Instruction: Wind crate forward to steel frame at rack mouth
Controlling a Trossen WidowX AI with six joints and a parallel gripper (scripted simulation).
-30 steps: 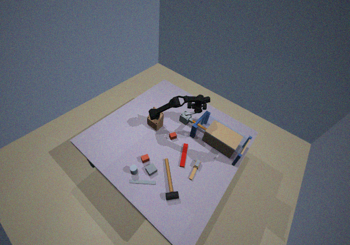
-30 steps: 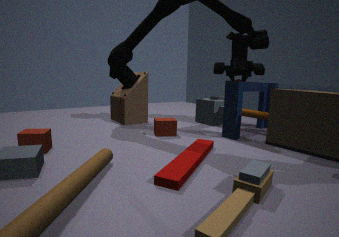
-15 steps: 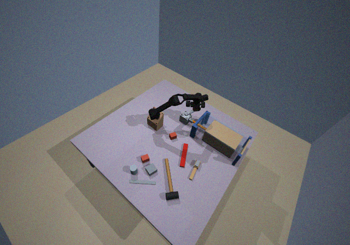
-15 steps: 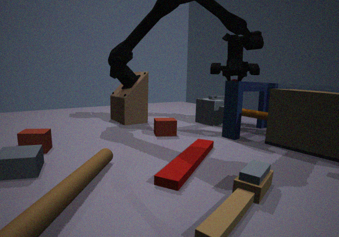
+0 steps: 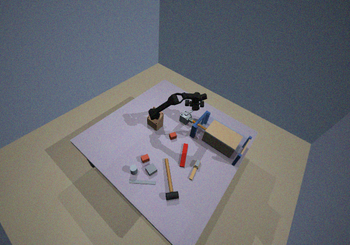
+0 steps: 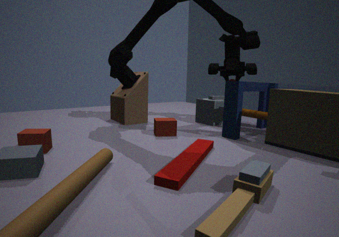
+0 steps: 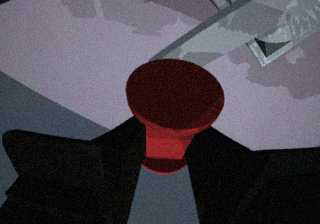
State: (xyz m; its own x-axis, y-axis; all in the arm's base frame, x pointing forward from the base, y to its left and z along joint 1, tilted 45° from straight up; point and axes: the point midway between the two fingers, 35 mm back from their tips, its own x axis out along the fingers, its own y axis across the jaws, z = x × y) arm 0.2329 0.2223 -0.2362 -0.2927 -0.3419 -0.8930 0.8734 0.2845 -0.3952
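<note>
Right now the winch handle is 50 mm to the right of my gripper tip and 30 mm below it. The rest, counted from my gripper tip: red knob 10 mm ahead, 10 mm to the right; then blue front frame 140 mm ahead, 130 mm to the right, 30 mm below; then grey winch 30 mm behind, 120 mm to the right, 100 mm below.
</note>
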